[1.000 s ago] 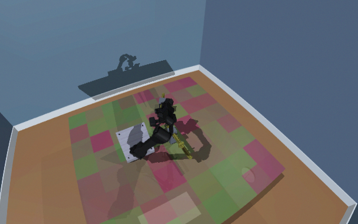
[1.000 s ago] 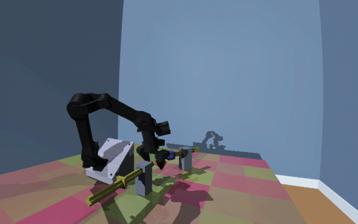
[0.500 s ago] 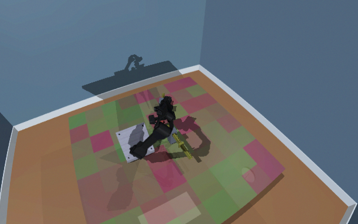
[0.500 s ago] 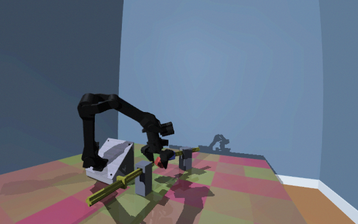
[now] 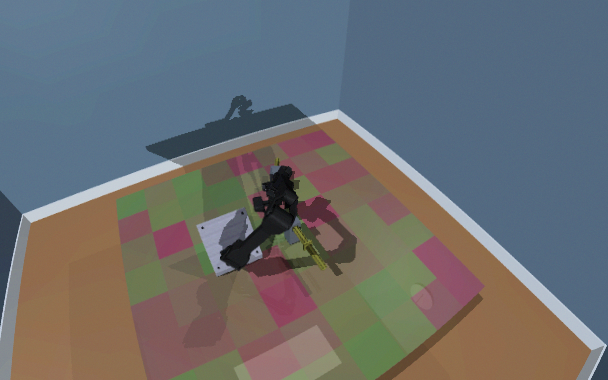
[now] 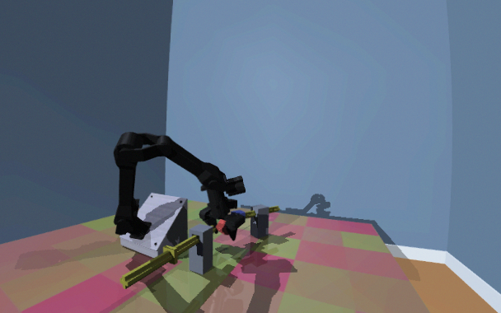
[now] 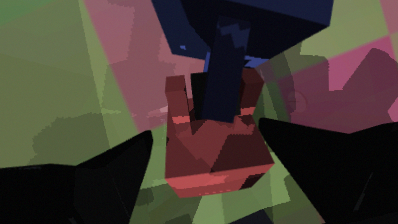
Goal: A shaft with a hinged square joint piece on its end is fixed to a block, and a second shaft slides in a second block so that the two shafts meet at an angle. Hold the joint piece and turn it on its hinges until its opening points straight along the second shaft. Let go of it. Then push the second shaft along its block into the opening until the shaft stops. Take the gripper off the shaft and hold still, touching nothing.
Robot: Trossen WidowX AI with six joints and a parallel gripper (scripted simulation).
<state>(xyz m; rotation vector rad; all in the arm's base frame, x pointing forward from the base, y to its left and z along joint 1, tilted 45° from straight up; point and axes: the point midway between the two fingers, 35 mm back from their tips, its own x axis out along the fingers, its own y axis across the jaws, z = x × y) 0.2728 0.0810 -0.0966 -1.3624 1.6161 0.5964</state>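
My gripper tip is 40 mm below the red square joint piece.
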